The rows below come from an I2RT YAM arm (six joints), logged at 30 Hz.
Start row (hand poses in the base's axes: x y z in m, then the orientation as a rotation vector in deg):
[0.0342 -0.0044 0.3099 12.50 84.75 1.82]
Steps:
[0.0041 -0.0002 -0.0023 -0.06 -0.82 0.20]
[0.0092 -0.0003 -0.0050 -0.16 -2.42 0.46]
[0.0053 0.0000 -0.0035 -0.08 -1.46 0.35]
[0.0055 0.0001 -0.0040 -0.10 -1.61 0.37]
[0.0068 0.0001 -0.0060 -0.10 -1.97 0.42]
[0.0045 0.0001 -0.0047 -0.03 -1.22 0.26]
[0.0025 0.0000 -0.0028 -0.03 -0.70 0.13]
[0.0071 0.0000 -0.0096 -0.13 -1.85 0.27]
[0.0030 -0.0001 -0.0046 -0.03 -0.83 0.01]
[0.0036 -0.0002 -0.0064 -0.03 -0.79 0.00]
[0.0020 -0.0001 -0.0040 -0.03 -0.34 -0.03]
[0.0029 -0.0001 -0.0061 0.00 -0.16 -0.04]
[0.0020 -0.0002 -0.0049 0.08 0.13 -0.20]
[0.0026 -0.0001 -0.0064 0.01 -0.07 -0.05]
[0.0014 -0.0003 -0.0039 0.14 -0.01 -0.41]
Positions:
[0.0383 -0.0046 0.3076 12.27 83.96 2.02]
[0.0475 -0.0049 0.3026 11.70 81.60 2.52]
[0.0528 -0.0049 0.2991 11.32 80.18 2.89]
[0.0583 -0.0048 0.2951 10.90 78.61 3.27]
[0.0651 -0.0047 0.2891 10.43 76.69 3.72]
[0.0696 -0.0046 0.2844 10.17 75.50 4.02]
[0.0721 -0.0046 0.2816 10.02 74.82 4.17]
[0.0792 -0.0046 0.2720 9.63 73.00 4.46]
[0.0822 -0.0047 0.2674 9.55 72.17 4.51]
[0.0858 -0.0049 0.2610 9.48 71.38 4.55]
[0.0878 -0.0050 0.2570 9.45 71.04 4.53]
[0.0907 -0.0051 0.2509 9.47 70.88 4.51]
[0.0927 -0.0053 0.2460 9.67 70.99 4.38]
[0.0953 -0.0054 0.2396 9.71 70.92 4.35]
[0.0967 -0.0057 0.2357 10.08 70.87 4.08]

